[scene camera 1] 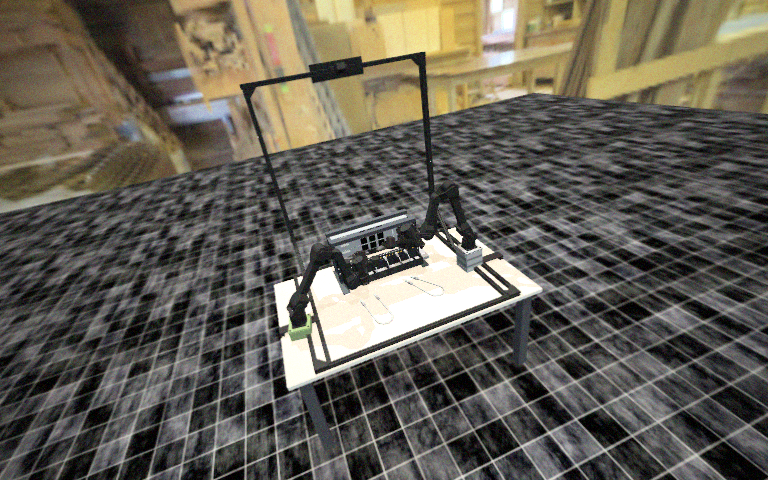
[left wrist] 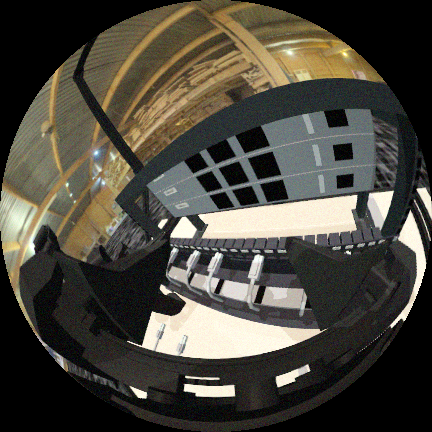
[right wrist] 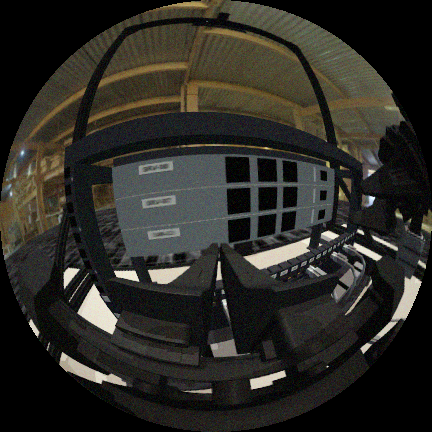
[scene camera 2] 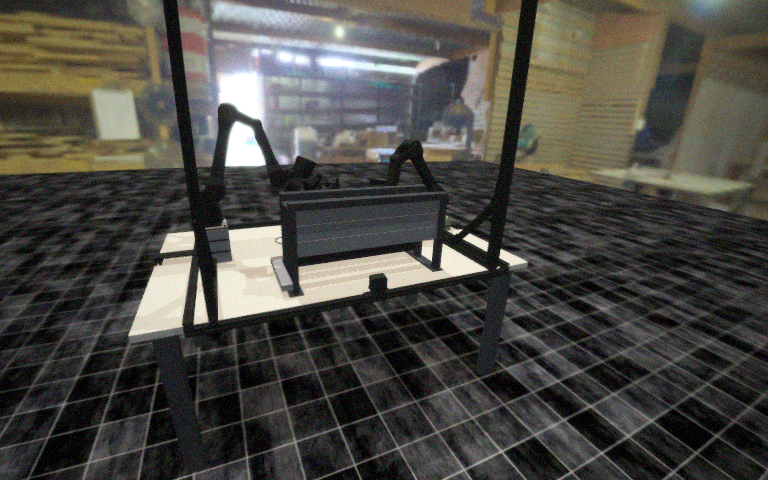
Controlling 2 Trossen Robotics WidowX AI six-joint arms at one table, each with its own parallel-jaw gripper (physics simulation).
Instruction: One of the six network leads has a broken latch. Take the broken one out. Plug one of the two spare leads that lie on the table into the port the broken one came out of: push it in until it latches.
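Frame: origin at the left arm's base, x ahead, y left, z up, level; metres.
Seen in the pictures: left gripper, fingertip midpoint: (left wrist: 229, 244) (right wrist: 354, 207); right gripper, fingertip midpoint: (left wrist: 167, 231) (right wrist: 218, 248); left arm's base, origin of the base link: (scene camera 1: 469, 246) (scene camera 2: 210, 224); right arm's base, origin of the base link: (scene camera 1: 299, 322).
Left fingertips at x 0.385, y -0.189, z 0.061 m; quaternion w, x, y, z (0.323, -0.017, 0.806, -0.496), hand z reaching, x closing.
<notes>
Offsets run from my left fingertips to a thing's top centre. "spot": to the spot under its first point.
A dark port strip (left wrist: 262, 244) (right wrist: 300, 263) runs below the rack, with grey-white network leads @(dx +0.016, dy -0.032, dz -0.088 m) (left wrist: 256, 267) @(spot: dx +0.083, dy -0.027, dz -0.092 m) (left wrist: 215, 262) plugged in. Which latch is broken cannot be told. Two spare leads @(spot: dx +0.195, dy +0.353, dz -0.178 m) (scene camera 1: 384, 323) @(spot: dx -0.104, dy +0.312, dz -0.178 m) (scene camera 1: 436, 294) lie looped on the table; two loose plugs (left wrist: 160, 331) (left wrist: 183, 344) show low in the left wrist view. My left gripper (left wrist: 229, 244) is open in front of the strip, with nothing held. My right gripper (right wrist: 218, 248) is shut, its fingertips together in front of the strip. A pale piece of lead shows behind and below them; I see nothing clamped at the tips.
The dark rack frame (scene camera 2: 362, 195) (left wrist: 300, 95) (right wrist: 215, 127) with grey panels stands above and behind the strip. Black gantry posts (scene camera 1: 428, 141) (scene camera 2: 512, 113) rise behind. The arms stand on a green block (scene camera 1: 300, 331) and a grey block (scene camera 1: 469, 258).
</notes>
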